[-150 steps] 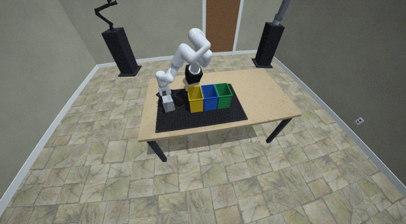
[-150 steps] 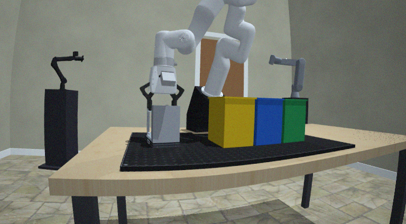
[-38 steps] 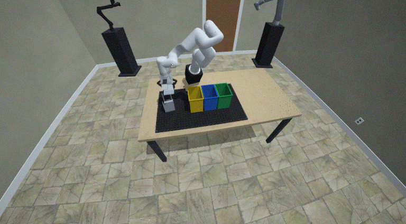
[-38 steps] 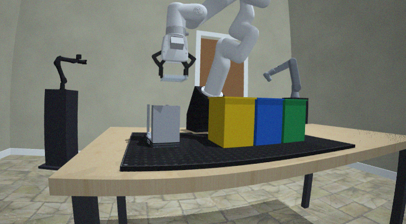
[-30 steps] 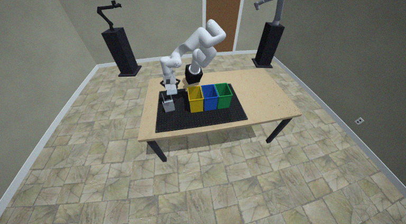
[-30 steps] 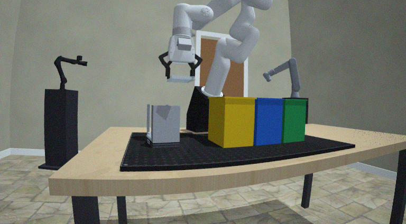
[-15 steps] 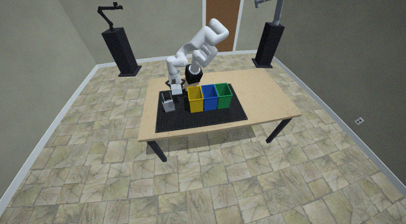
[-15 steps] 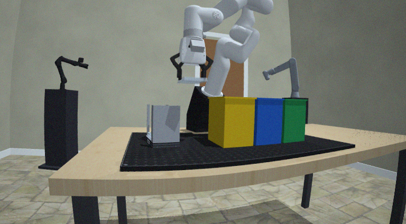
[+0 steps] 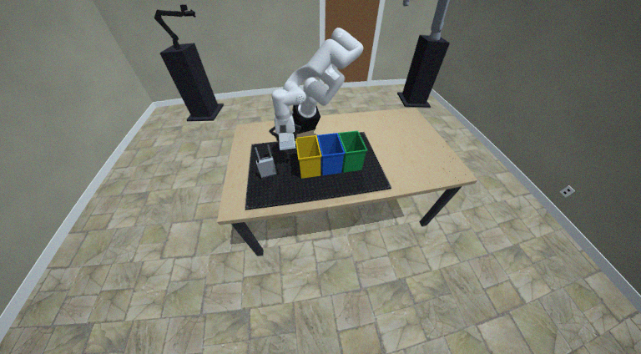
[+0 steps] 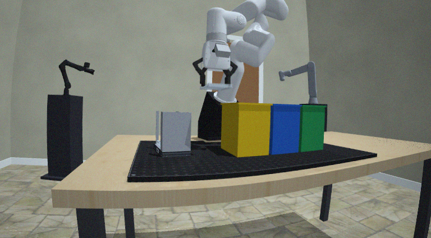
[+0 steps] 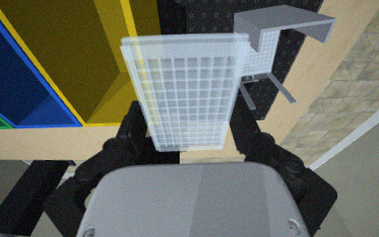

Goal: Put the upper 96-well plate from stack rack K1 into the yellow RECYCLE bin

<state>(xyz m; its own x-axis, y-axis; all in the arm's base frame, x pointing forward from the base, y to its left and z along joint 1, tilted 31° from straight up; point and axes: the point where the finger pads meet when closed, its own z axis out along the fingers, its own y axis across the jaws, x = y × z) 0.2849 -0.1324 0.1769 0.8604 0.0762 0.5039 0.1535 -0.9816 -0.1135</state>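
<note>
Right now my hand is 16 cm above the yellow bin, 11 cm to the right of it and 1 cm past it. Round my hand: blue bin (24 cm to the left, 16 cm below, 3 cm behind); green bin (37 cm to the left, 16 cm below, 6 cm behind).
</note>
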